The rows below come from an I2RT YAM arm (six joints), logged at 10 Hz.
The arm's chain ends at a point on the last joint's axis. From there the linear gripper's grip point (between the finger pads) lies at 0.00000 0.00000 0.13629 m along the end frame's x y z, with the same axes.
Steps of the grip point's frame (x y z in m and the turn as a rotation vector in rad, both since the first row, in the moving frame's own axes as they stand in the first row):
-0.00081 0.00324 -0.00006 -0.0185 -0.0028 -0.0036
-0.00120 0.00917 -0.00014 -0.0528 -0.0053 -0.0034
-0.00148 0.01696 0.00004 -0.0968 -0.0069 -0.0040
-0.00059 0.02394 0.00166 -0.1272 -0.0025 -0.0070
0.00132 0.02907 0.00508 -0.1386 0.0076 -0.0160
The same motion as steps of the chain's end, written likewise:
-0.00043 0.00072 -0.00004 -0.0185 -0.0028 -0.0036
-0.00049 0.00198 0.00005 -0.0528 -0.0053 -0.0034
-0.00057 0.00379 0.00068 -0.0968 -0.0069 -0.0040
-0.00031 0.00665 0.00276 -0.1272 -0.0025 -0.0070
0.00014 0.01025 0.00639 -0.1386 0.0076 -0.0160

